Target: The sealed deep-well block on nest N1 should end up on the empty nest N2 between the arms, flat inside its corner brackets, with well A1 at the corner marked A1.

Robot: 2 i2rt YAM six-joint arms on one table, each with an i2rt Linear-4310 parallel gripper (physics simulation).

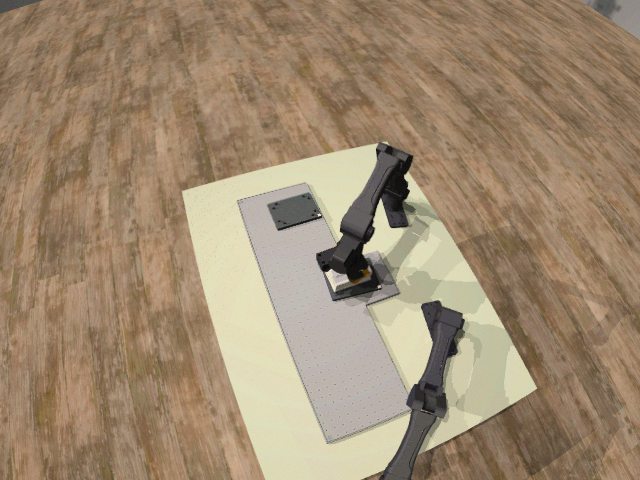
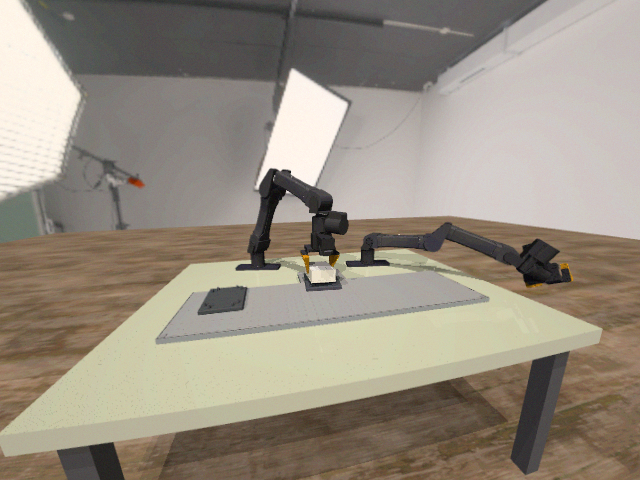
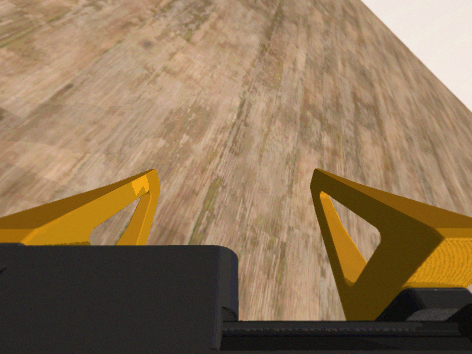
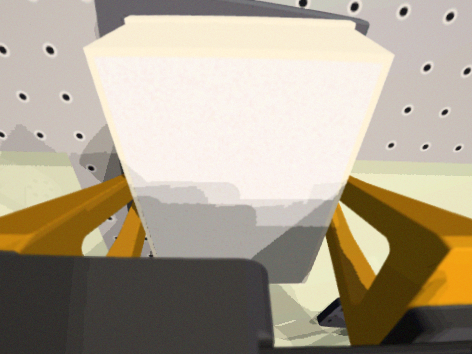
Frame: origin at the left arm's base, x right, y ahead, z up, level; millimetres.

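Where they show: left gripper, between the fingertips: (image 2: 556, 281) (image 3: 235, 177); right gripper, between the fingertips: (image 1: 349, 272) (image 4: 235, 175); left arm's base, origin of its link: (image 1: 438, 329) (image 2: 367, 264); right arm's base, origin of its link: (image 1: 392, 206) (image 2: 258, 267).
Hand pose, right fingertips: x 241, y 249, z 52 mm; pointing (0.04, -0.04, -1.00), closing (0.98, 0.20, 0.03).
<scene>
Things, the pixels of their top centre, and the offset from my right fingertips. Level surfaces: height alone.
- sealed deep-well block, centre of its top: (image 4: 237, 217) (image 1: 349, 267) (image 2: 319, 264) dz +31, dx -1, dy +3 mm
- dark nest N2, centre of its top: (image 4: 219, 163) (image 1: 351, 276) (image 2: 321, 277) dz -22, dx -7, dy -10 mm
- Nest N1, centre of its top: (image 2: 224, 293) (image 1: 293, 207) dz -18, dx +302, dy +123 mm
- grey perforated board, height of its surface: dz -39 mm
- pale green table, height of its surface: dz -52 mm
The sealed deep-well block (image 1: 338, 281) (image 2: 322, 274) (image 4: 238, 116) is a white box with a cream rim. It stands upright over the dark nest N2 (image 1: 352, 294) (image 2: 323, 287) (image 4: 199, 7) between the arm bases. I cannot tell whether it touches the nest. My right gripper (image 1: 358, 276) (image 2: 319, 266) (image 4: 235, 175) reaches down from above and is shut on the block's two sides. Nest N1 (image 1: 294, 210) (image 2: 223, 300) is a bare dark plate at the board's far end. My left gripper (image 2: 534, 281) (image 3: 235, 177) is open and empty, stretched out past the table edge over the floor.
A grey perforated board (image 1: 328, 357) (image 2: 385, 295) lies on the pale green table (image 1: 223, 267) (image 2: 270, 371) and carries both nests. The arm bases stand behind nest N2. A light panel and a stand are at the back wall.
</scene>
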